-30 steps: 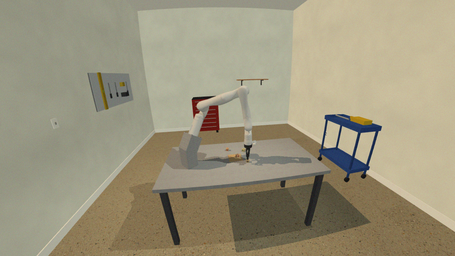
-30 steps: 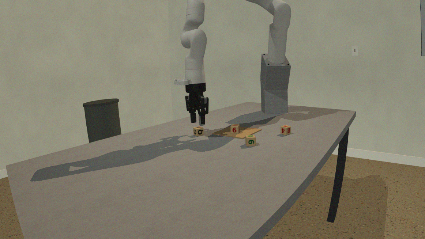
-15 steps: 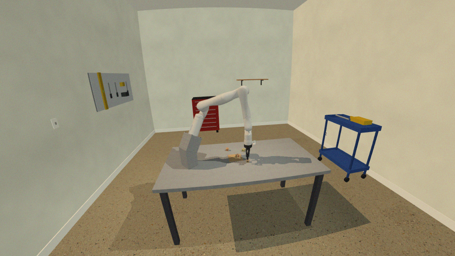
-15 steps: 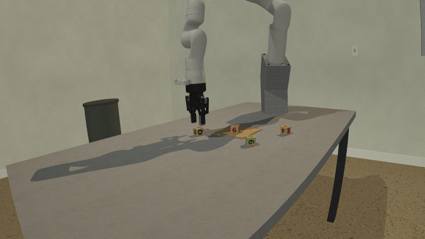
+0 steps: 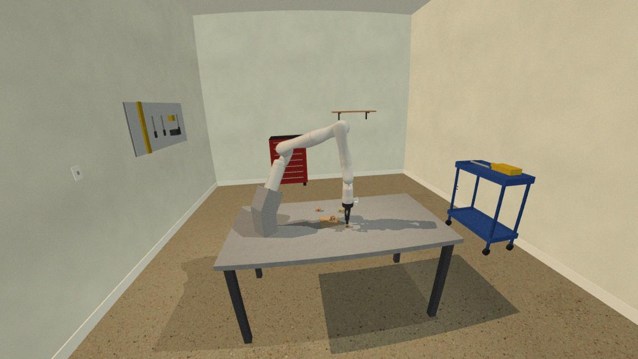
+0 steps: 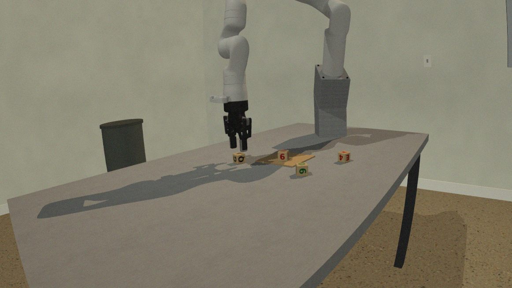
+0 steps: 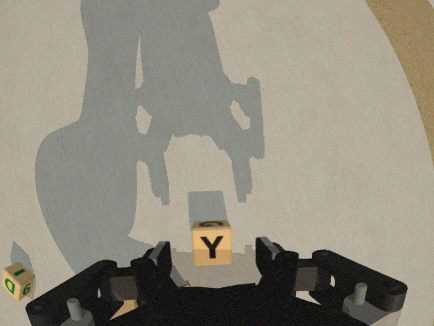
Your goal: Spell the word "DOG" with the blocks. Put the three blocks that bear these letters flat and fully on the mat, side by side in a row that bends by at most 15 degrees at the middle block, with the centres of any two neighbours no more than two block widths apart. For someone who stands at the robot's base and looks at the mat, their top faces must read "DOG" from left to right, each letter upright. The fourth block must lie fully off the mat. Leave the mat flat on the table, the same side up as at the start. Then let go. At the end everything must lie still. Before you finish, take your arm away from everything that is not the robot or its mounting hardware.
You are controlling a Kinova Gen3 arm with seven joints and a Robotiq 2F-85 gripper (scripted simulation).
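Right now the G block is 40 mm below my hand. Round my hand: O block: 100 mm to the left, 90 mm behind, 40 mm below; then tan mat: 120 mm behind, 90 mm to the left, 50 mm below; then D block: 240 mm to the left, 40 mm below, 10 mm behind.
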